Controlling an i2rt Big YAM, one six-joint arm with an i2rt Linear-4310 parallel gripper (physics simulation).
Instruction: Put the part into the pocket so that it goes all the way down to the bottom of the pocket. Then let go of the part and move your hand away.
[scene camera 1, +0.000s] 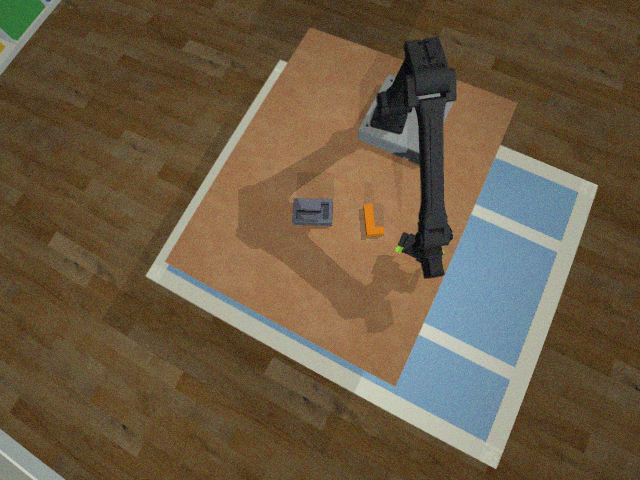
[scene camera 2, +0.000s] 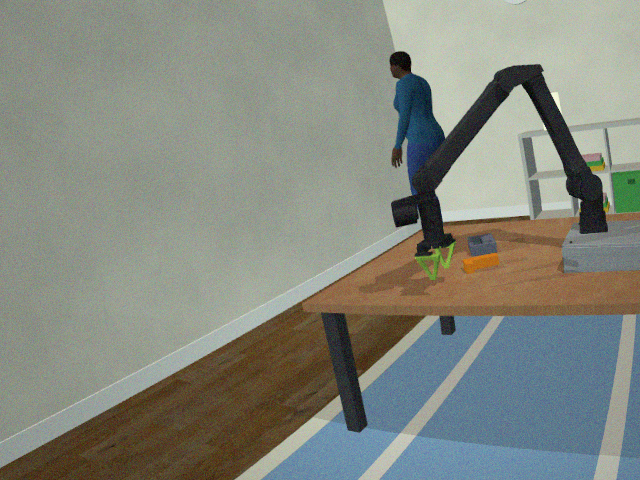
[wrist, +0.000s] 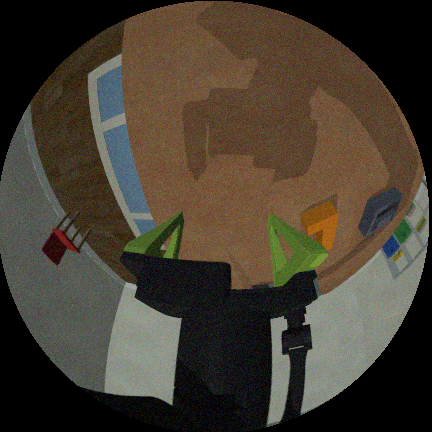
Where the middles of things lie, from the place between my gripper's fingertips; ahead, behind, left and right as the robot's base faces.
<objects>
I see the orange L-shaped part (wrist: 321, 219) 80 mm behind my hand, 170 mm to the right of it and 30 mm below it. Also, from my hand: grey pocket block (scene camera 1: 318, 212): 50 mm behind, 380 mm to the right, 30 mm below.
</objects>
